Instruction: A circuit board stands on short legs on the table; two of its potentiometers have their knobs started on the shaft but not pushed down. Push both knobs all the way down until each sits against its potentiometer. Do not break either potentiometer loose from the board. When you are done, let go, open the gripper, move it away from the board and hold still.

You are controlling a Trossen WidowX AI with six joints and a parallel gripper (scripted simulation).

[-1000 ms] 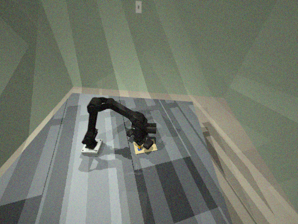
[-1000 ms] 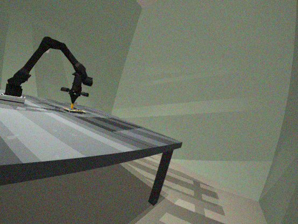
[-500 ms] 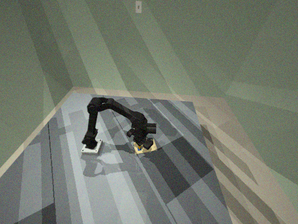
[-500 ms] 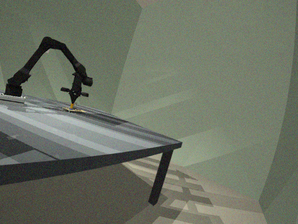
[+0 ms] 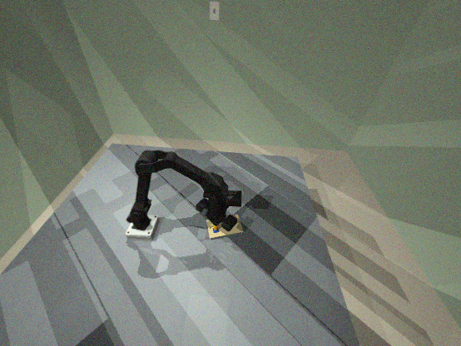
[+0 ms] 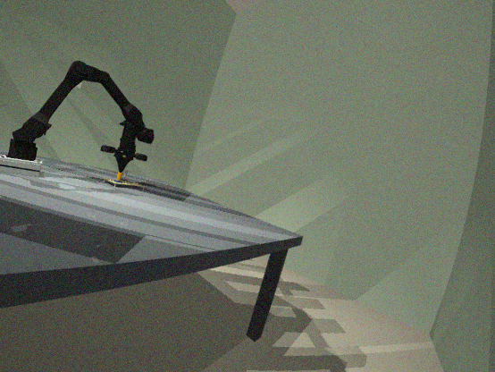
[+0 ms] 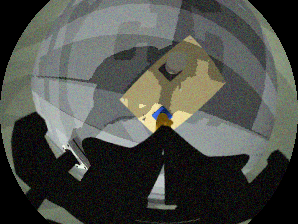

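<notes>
The orange knob is 1 cm below my gripper tip. Also, from my gripper tip: grey knob (3 cm ahead, 6 cm to the left).
</notes>
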